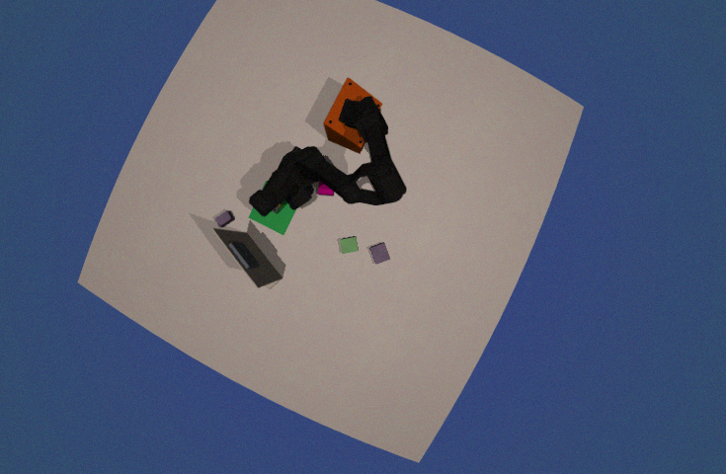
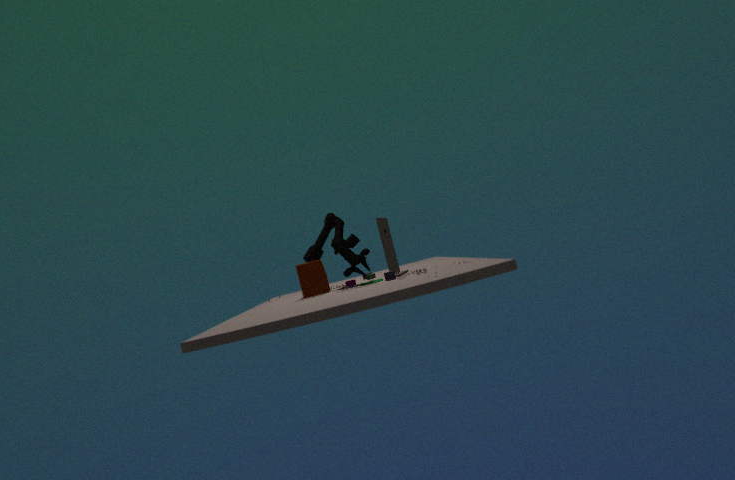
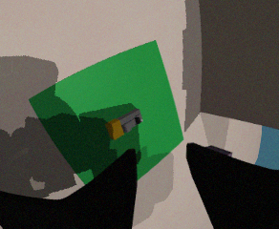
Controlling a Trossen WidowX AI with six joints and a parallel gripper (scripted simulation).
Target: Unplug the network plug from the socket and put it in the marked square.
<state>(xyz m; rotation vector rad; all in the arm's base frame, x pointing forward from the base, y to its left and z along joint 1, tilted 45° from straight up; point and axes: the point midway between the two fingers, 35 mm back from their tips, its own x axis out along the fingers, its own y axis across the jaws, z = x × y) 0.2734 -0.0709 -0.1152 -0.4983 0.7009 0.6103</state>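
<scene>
Now: the network plug 40 mm below my gripper tip and 10 mm ahead of it. The rest, counted from my gripper tip: upright grey panel (160 mm ahead, 100 mm above, 10 mm to the left); then green marked square (50 mm below, 10 mm ahead).
</scene>
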